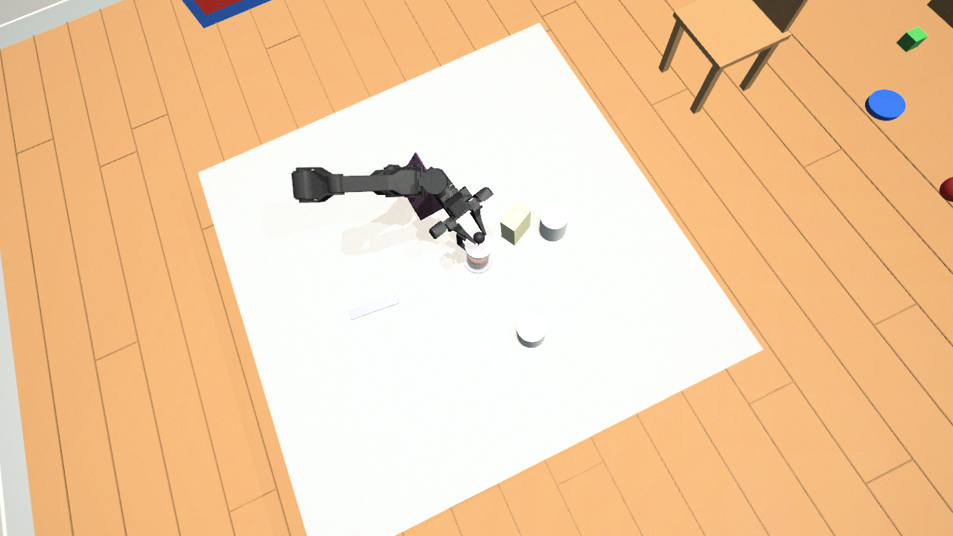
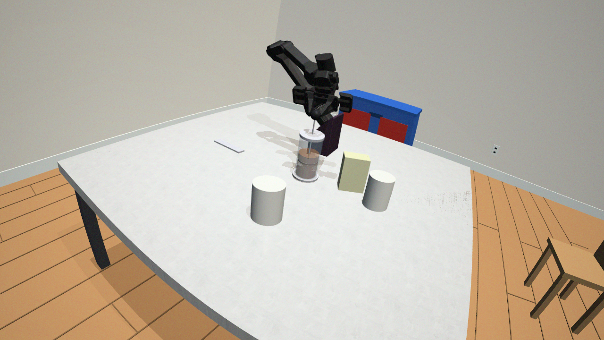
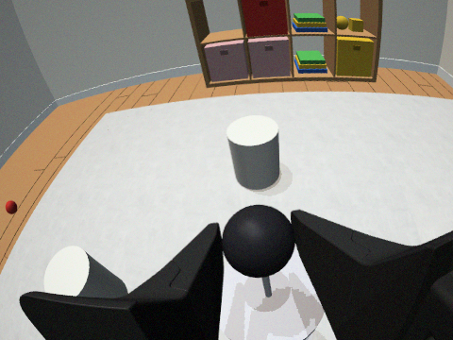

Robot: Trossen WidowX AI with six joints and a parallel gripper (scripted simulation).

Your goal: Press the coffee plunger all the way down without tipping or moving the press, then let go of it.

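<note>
My gripper tip is now 3 cm past the glass coffee press, 2 cm to the left of it and 10 cm above it. From my gripper tip the other things lie so: pale yellow box 7 cm behind, 13 cm to the left, 16 cm below.
</note>
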